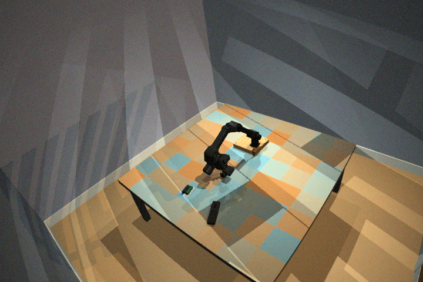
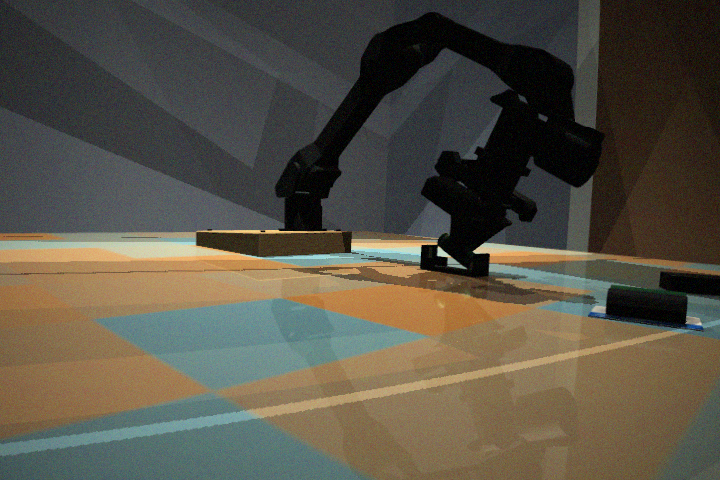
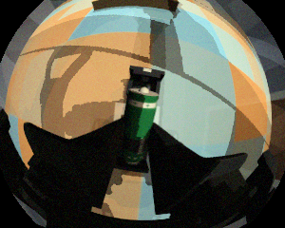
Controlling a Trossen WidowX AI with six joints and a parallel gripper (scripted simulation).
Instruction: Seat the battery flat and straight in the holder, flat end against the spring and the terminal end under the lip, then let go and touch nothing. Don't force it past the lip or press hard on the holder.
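My gripper tip is 1 cm below the green battery. Round my gripper tip: long black bar 32 cm ahead, 12 cm to the left, 1 cm below; then white-blue card 26 cm ahead, 14 cm to the right, 1 cm below.
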